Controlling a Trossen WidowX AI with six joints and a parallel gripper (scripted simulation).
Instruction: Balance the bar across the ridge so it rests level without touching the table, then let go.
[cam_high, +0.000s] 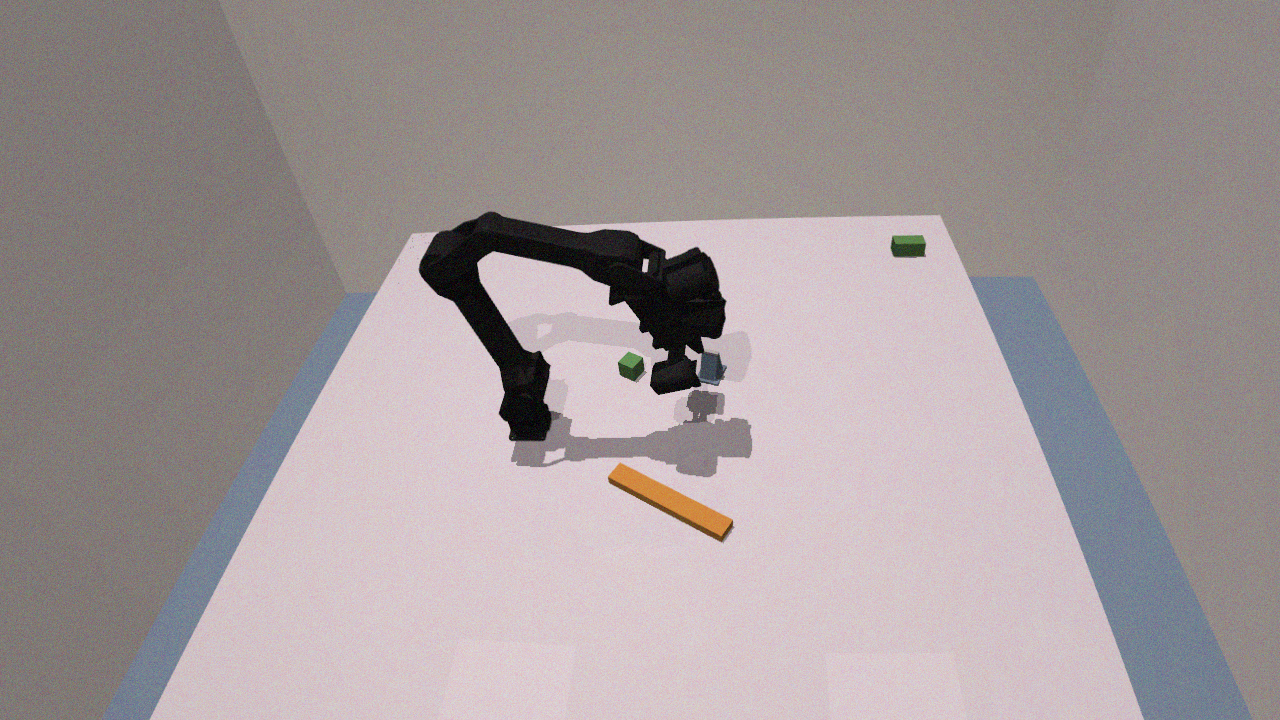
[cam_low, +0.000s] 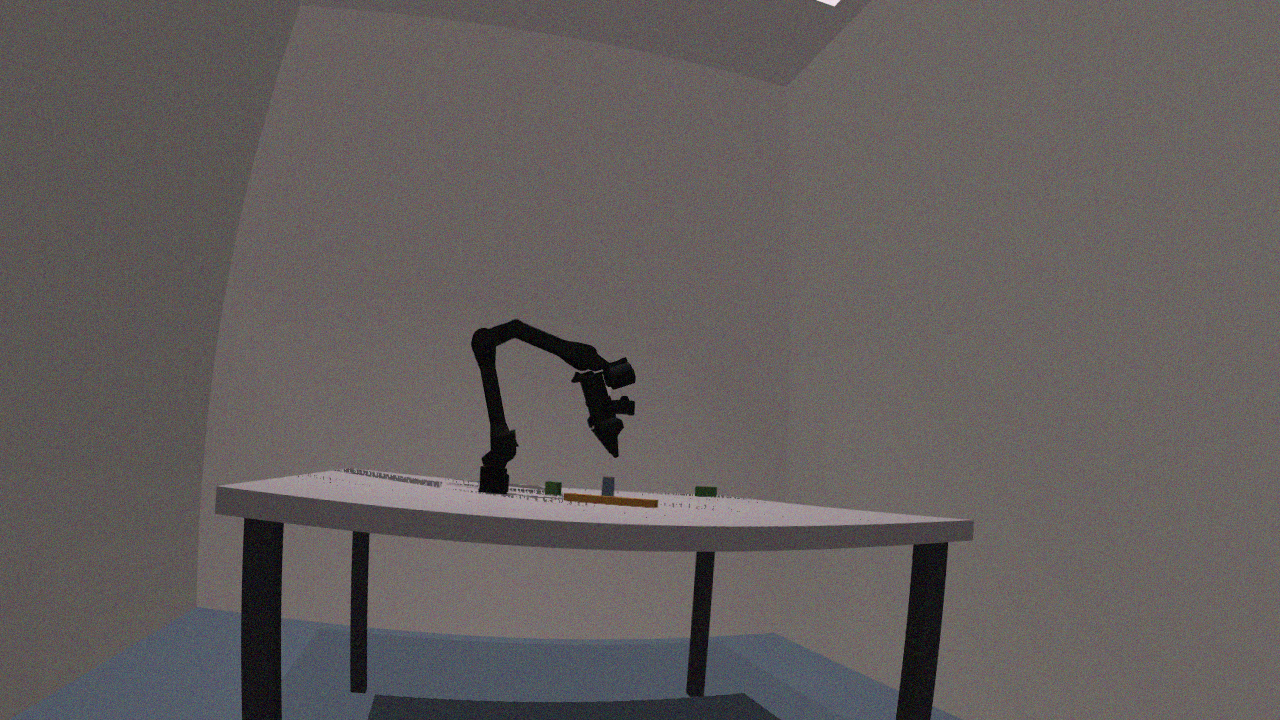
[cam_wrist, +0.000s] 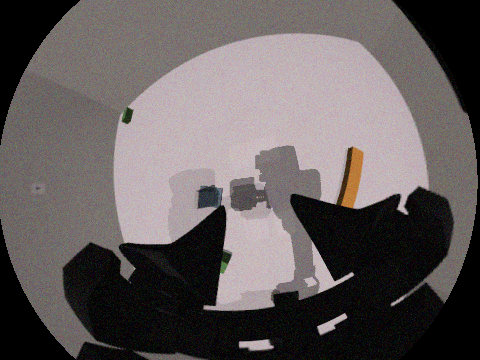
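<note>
Now: gripper tip 50 mm past the orange bar, 180 mm to the left of it and 100 mm above it.
</note>
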